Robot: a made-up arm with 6 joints.
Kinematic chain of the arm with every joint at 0, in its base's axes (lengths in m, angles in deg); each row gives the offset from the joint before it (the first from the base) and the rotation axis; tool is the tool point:
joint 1: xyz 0 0 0.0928 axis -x
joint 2: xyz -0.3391 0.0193 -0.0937 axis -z
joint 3: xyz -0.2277 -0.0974 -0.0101 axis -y
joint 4: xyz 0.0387 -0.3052 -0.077 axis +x
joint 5: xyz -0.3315 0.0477 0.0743 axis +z
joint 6: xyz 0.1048 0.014 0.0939 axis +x
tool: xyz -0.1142 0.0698 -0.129
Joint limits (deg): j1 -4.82..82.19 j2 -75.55..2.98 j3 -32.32..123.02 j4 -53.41..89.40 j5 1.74..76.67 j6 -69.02..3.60
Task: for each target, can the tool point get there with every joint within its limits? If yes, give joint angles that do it. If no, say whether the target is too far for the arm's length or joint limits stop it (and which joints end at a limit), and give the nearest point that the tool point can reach.
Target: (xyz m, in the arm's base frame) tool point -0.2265 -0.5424 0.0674
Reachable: yes | joints 37.36 -30.31 103.98 28.20 35.04 -60.58
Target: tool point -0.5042 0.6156 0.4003
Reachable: no: joint limits stop it (at a limit: joint 1, joint 3, joint 6) | nearest point -0.6675 0.0499 0.5626 | short by 0.611 m
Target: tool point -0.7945 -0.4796 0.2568
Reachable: yes | joints 37.46 -15.25 9.65 42.28 49.75 -8.39
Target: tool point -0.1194 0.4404 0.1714
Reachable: no: joint limits stop it (at a limit: joint 1, joint 2, joint 3, joint 4, joint 5, joint 6) | nearest point -0.0450 0.0435 -0.1754 | short by 0.532 m
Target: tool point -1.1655 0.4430 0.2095
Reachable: no: joint limits stop it (at a limit: joint 1, joint 2, joint 3, joint 6) | nearest point -0.9049 0.0473 0.3765 | short by 0.502 m
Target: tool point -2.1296 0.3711 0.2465
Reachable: no: too far | nearest point -0.9634 -0.0280 0.3652 | short by 1.238 m
